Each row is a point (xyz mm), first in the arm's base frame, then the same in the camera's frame.
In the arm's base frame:
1: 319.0 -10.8 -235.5
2: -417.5 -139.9 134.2
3: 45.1 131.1 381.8
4: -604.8 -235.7 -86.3
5: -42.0 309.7 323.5
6: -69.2 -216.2 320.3
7: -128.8 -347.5 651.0
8: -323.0 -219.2 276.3
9: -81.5 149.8 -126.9
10: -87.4 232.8 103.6
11: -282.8 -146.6 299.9
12: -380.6 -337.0 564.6
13: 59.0 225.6 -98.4
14: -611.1 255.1 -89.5
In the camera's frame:
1: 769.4 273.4 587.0
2: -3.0 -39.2 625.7
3: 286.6 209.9 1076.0
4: -84.1 -94.5 337.2
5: 187.9 385.6 1028.4
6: 273.8 -119.4 906.3
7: 138.9 -340.9 1157.1
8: 54.6 -141.5 772.7
9: 331.1 348.7 572.2
10: 233.5 365.5 796.3
11: 68.9 -73.6 824.0
12: -67.5 -338.5 988.7
13: 435.6 430.7 665.2
14: -191.6 374.6 433.9

